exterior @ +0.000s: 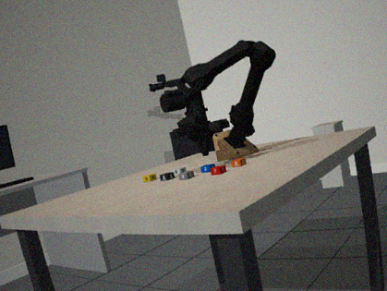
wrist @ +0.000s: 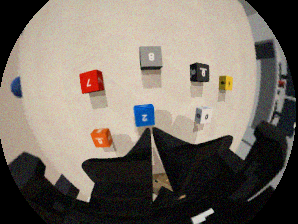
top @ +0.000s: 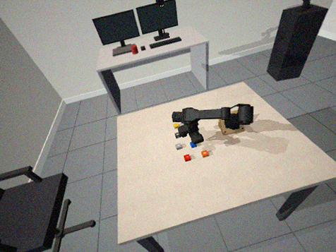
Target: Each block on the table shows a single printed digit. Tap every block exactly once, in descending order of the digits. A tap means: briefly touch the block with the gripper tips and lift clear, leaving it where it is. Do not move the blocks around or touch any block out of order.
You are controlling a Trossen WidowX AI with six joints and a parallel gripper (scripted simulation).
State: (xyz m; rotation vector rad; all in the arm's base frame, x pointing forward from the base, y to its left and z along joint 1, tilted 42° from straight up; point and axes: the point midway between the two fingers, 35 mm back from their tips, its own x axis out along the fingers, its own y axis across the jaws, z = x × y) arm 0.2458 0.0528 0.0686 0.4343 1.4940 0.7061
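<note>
The blue block is 4 cm below my gripper tip, 1 cm to the left of it and 1 cm ahead of it. From my gripper tip the other things lie so: grey block (10 cm ahead, 4 cm below); orange block (9 cm to the left, 5 cm behind, 4 cm below); red block (10 cm to the left, 6 cm ahead, 4 cm below).
</note>
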